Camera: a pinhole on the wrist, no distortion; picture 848 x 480 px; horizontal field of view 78.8 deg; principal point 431.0 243.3 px. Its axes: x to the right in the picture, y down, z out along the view. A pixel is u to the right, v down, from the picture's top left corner.
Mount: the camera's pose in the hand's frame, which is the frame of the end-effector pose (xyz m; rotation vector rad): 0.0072 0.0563 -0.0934 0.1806 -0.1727 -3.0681
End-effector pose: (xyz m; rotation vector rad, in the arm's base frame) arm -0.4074 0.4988 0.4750 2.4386 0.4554 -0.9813
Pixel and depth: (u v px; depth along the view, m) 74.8 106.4 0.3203
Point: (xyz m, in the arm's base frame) -0.3258 0.2355 0.2505
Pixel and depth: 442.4 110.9 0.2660
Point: -0.4502 0.2813 0.4432
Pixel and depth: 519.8 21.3 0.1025
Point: -0.3742 0.4035 0.5253
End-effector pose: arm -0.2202 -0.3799 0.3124 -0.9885 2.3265 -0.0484
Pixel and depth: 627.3 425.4 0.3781
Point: 0.0539 -0.2434 0.1856
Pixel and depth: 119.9 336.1 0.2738
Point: -0.2180 -0.3995 0.0630
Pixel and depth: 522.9 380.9 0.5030
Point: 0.0926 -0.2322 0.0556
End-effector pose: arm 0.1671 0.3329 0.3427 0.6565 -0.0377 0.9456
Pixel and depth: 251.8 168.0 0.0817
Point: 0.1192 0.3893 0.3813
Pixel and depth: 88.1 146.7 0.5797
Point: 0.2882 0.3938 0.9780
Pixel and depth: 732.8 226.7 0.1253
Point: 0.0717 0.2897 0.3699
